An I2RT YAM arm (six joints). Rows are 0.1 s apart.
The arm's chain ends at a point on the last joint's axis. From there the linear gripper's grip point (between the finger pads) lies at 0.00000 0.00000 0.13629 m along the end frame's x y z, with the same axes.
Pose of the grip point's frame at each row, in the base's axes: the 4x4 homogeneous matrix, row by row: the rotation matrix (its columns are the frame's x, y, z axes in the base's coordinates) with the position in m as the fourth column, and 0 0 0 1 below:
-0.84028 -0.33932 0.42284 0.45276; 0.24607 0.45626 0.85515 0.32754; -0.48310 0.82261 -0.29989 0.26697; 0 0 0 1
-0.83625 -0.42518 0.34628 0.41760; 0.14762 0.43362 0.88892 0.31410; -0.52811 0.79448 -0.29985 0.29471; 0 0 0 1
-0.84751 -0.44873 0.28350 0.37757; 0.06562 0.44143 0.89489 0.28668; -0.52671 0.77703 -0.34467 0.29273; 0 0 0 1
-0.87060 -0.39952 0.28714 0.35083; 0.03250 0.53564 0.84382 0.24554; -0.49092 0.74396 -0.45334 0.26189; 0 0 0 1
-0.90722 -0.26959 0.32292 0.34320; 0.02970 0.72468 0.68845 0.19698; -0.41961 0.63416 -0.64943 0.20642; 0 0 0 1
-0.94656 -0.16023 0.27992 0.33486; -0.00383 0.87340 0.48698 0.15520; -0.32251 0.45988 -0.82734 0.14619; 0 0 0 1
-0.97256 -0.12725 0.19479 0.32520; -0.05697 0.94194 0.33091 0.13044; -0.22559 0.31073 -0.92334 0.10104; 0 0 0 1
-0.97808 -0.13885 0.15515 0.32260; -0.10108 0.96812 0.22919 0.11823; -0.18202 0.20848 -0.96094 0.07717; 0 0 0 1
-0.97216 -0.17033 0.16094 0.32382; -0.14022 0.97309 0.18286 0.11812; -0.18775 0.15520 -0.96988 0.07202; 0 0 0 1
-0.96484 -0.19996 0.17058 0.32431; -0.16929 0.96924 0.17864 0.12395; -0.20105 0.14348 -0.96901 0.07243; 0 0 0 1
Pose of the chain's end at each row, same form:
-0.84028 -0.33932 0.42284 0.39513; 0.24607 0.45626 0.85515 0.21099; -0.48310 0.82261 -0.29989 0.30784; 0 0 0 1
-0.83625 -0.42518 0.34628 0.37041; 0.14762 0.43362 0.88892 0.19295; -0.52811 0.79448 -0.29985 0.33558; 0 0 0 1
-0.84751 -0.44873 0.28350 0.33893; 0.06562 0.44143 0.89489 0.16472; -0.52671 0.77703 -0.34467 0.33971; 0 0 0 1
-0.87060 -0.39952 0.28714 0.31170; 0.03250 0.53564 0.84382 0.13054; -0.49092 0.74396 -0.45334 0.32368; 0 0 0 1
-0.90722 -0.26959 0.32292 0.29919; 0.02970 0.72468 0.68845 0.10315; -0.41961 0.63416 -0.64943 0.29493; 0 0 0 1
-0.94656 -0.16023 0.27992 0.29671; -0.00383 0.87340 0.48698 0.08883; -0.32251 0.45988 -0.82734 0.25895; 0 0 0 1
-0.97256 -0.12725 0.19479 0.29865; -0.05697 0.94194 0.33091 0.08534; -0.22559 0.31073 -0.92334 0.22688; 0 0 0 1
-0.97808 -0.13885 0.15515 0.30145; -0.10108 0.96812 0.22919 0.08699; -0.18202 0.20848 -0.96094 0.20814; 0 0 0 1
-0.97216 -0.17033 0.16094 0.30189; -0.14022 0.97309 0.18286 0.09320; -0.18775 0.15520 -0.96988 0.20420; 0 0 0 1
-0.96484 -0.19996 0.17058 0.30106; -0.16929 0.96924 0.17864 0.09960; -0.20105 0.14348 -0.96901 0.20450; 0 0 0 1

